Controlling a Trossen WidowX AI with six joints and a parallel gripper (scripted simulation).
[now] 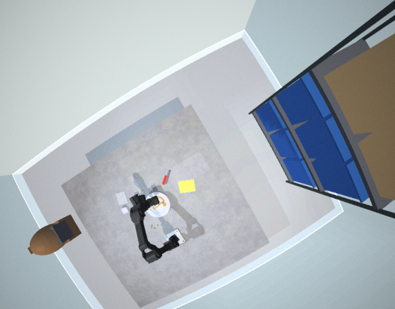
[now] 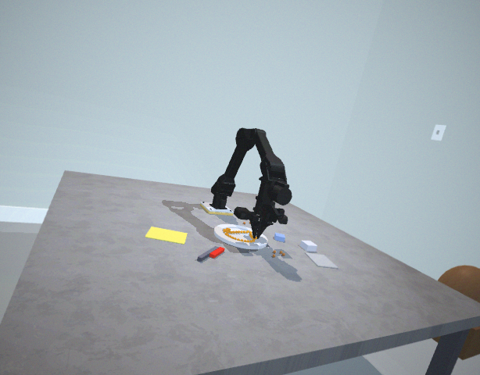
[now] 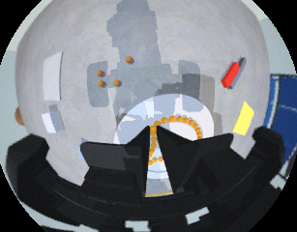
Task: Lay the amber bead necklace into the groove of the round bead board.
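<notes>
The round white bead board lies 60 mm behind my gripper tip, 20 mm to the right of it and 10 mm below it. Round my gripper tip: white block: 220 mm to the left, 70 mm ahead, 10 mm below; then blue block: 150 mm to the left, 20 mm behind, 10 mm below; then grey tool: 210 mm to the right, 50 mm ahead, 20 mm below.
</notes>
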